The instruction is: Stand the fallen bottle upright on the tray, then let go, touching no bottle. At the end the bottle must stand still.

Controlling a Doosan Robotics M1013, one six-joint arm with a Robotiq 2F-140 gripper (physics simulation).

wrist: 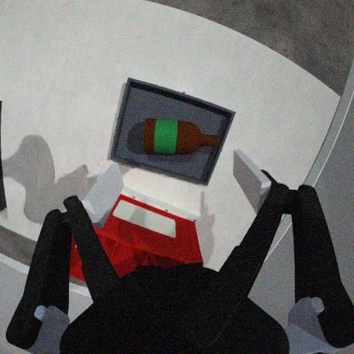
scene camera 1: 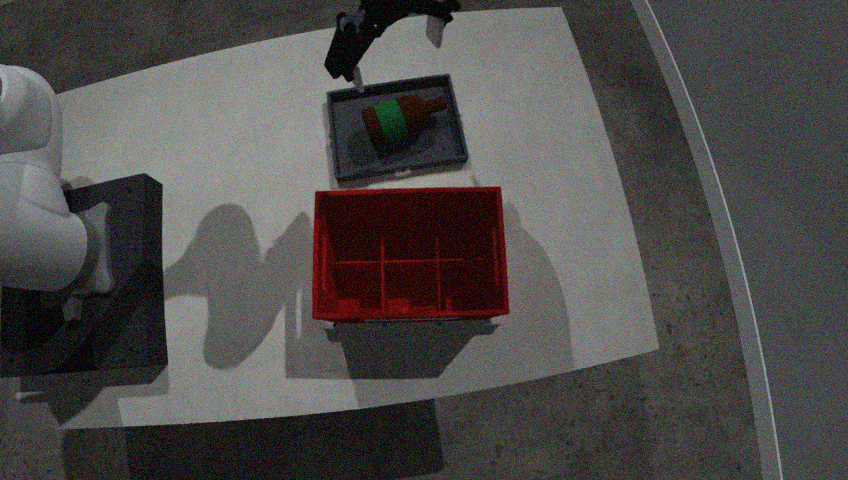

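A brown bottle with a green label lies on its side in the dark grey tray. In the wrist view its neck points right, towards the tray's right wall; in the scene view the neck points right and a little up. My gripper is wide open, with nothing between its fingers. It hangs above the table, apart from the bottle. In the scene view its fingers show at the tray's far side, and the top of the gripper is cut off by the frame's edge.
A red crate with compartments stands right beside the tray, on its near side in the scene view. The robot's base block is at the left. The white table's right edge lies beyond the tray and crate.
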